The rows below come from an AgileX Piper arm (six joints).
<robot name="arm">
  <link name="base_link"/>
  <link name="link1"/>
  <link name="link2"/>
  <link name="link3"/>
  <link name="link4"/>
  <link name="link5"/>
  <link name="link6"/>
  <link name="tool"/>
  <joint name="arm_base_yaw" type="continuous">
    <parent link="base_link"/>
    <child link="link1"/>
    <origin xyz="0 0 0.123" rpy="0 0 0"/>
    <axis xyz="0 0 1"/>
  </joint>
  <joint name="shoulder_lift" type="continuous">
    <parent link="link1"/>
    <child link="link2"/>
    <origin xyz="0 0 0" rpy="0 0 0"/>
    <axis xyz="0 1 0"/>
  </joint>
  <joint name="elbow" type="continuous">
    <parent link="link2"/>
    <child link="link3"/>
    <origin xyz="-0.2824 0 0.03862" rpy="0 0 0"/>
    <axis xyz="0 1 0"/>
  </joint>
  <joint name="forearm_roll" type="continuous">
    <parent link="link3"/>
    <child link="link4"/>
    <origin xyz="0.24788 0 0.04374" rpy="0 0 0"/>
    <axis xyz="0.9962 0 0.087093"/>
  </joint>
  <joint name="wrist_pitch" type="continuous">
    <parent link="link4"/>
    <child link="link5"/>
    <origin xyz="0 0 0" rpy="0 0 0"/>
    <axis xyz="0 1 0"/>
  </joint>
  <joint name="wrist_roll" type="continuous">
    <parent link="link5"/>
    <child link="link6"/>
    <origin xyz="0.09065 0 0.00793" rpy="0 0 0"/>
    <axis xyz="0.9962 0 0.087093"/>
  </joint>
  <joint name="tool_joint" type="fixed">
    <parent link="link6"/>
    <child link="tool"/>
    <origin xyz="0 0 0" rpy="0 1.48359 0"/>
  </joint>
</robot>
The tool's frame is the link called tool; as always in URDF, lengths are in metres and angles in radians. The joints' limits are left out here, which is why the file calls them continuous.
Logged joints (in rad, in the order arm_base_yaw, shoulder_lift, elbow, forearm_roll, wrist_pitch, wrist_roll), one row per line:
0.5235 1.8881 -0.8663 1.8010 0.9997 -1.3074
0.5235 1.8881 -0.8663 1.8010 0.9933 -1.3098
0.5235 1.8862 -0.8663 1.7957 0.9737 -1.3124
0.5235 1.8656 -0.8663 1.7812 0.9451 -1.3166
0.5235 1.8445 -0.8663 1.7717 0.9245 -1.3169
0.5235 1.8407 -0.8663 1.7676 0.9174 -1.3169
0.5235 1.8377 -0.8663 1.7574 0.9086 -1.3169
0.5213 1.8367 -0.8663 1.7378 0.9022 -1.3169
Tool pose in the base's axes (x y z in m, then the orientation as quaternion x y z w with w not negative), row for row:
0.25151 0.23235 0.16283 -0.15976 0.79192 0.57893 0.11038
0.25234 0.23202 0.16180 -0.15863 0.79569 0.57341 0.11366
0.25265 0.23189 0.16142 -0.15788 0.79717 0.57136 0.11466
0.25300 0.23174 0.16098 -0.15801 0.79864 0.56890 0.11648
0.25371 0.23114 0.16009 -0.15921 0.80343 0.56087 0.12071
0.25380 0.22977 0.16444 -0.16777 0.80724 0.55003 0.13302
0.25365 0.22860 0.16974 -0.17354 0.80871 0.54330 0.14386
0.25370 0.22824 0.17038 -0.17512 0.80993 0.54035 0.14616
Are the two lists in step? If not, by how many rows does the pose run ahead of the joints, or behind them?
The pose runs 2 rows behind the joints: the pose in row i belongs to the joints in row i - 2.
